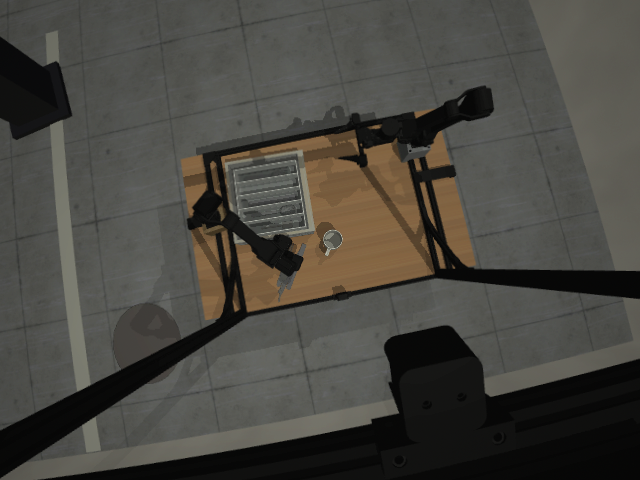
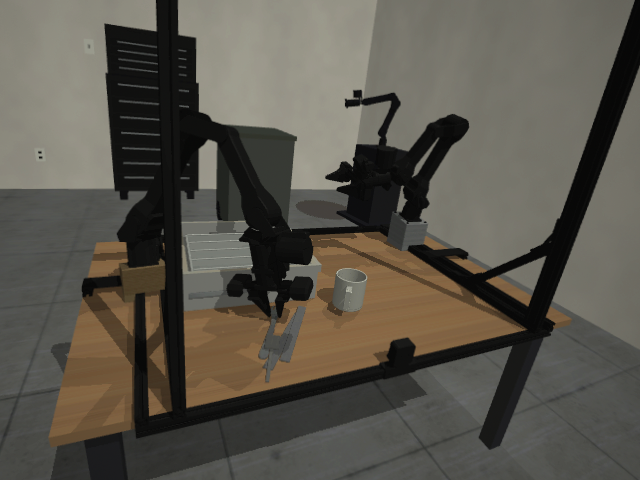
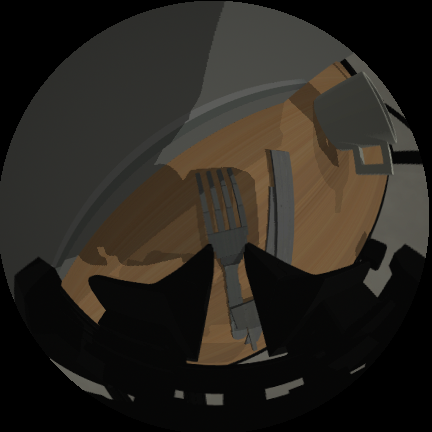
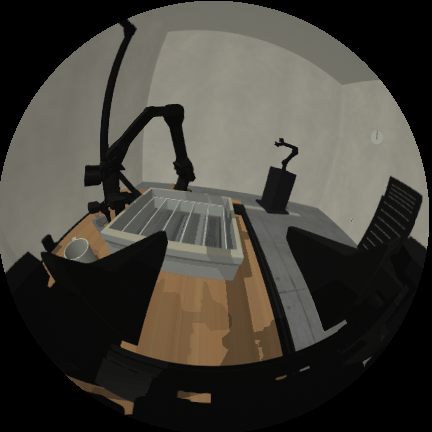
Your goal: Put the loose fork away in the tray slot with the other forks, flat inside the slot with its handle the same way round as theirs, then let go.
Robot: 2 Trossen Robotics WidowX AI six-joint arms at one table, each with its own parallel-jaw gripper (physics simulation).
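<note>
The loose fork (image 3: 226, 236) (image 2: 271, 329) lies on the table with its tines toward the tray and its handle toward the near edge. My left gripper (image 3: 228, 248) (image 2: 275, 316) points down, its fingertips touching both sides of the fork at the base of its head; it is shut on the fork. A grey piece (image 3: 244, 314) crosses the fork's handle. The divided tray (image 1: 308, 201) (image 2: 217, 289) (image 4: 200, 250) stands behind the fork. Its slots hold cutlery, but I cannot tell which slot holds the forks. My right gripper (image 4: 228, 235) (image 2: 334, 183) is open and empty, high beyond the tray's far right.
A grey knife-like utensil (image 3: 284, 205) (image 2: 294, 330) lies close beside the fork, on its right. A light mug (image 1: 333, 239) (image 2: 349, 291) (image 3: 350, 112) (image 4: 80, 251) stands right of the tray. The black frame rail (image 1: 341, 296) runs along the table's near edge.
</note>
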